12 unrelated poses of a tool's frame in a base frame.
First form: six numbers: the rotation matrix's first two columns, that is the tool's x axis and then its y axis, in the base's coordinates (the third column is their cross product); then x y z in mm.
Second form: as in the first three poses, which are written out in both.
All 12 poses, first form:
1: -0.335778, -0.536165, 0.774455, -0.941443, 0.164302, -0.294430, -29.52, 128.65, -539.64
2: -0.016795, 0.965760, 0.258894, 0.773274, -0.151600, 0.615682, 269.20, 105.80, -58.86
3: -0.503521, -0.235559, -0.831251, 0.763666, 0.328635, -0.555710, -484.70, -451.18, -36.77
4: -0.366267, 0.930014, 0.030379, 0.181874, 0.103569, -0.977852, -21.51, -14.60, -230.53
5: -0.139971, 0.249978, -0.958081, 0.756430, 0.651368, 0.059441, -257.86, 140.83, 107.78
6: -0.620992, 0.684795, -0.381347, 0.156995, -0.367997, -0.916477, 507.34, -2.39, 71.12
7: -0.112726, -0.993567, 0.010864, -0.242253, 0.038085, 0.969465, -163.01, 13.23, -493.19
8: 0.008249, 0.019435, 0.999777, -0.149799, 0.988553, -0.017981, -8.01, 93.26, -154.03
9: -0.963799, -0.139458, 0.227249, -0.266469, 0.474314, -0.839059, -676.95, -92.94, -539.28
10: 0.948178, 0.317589, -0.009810, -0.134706, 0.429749, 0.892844, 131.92, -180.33, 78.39
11: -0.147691, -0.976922, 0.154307, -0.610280, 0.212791, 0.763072, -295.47, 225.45, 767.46
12: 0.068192, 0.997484, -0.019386, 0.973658, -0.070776, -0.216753, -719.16, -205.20, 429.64
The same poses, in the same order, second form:
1: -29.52, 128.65, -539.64, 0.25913, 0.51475, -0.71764, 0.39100
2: 269.20, 105.80, -58.86, 0.14778, 0.68539, 0.63432, 0.32563
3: -484.70, -451.18, -36.77, 0.45813, 0.19585, 0.67412, -0.54528
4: -21.51, -14.60, -230.53, 0.36408, -0.42931, -0.64748, 0.51372
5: -257.86, 140.83, 107.78, 0.55478, 0.34962, 0.71965, -0.22822
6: 507.34, -2.39, 71.12, 0.18168, -0.39560, -0.53197, 0.72629
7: -163.01, 13.23, -493.19, 0.41242, 0.52301, -0.59072, -0.45543
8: -8.01, 93.26, -154.03, 0.70850, 0.04645, -0.70165, 0.05972
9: -676.95, -92.94, -539.28, 0.06366, 0.11852, -0.85622, 0.49879
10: 131.92, -180.33, 78.39, 0.84086, 0.51676, 0.08848, 0.13447
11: -295.47, 225.45, 767.46, 0.33071, 0.56284, -0.70500, -0.27716
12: -719.16, -205.20, 429.64, 0.07311, -0.72715, -0.67769, 0.08147
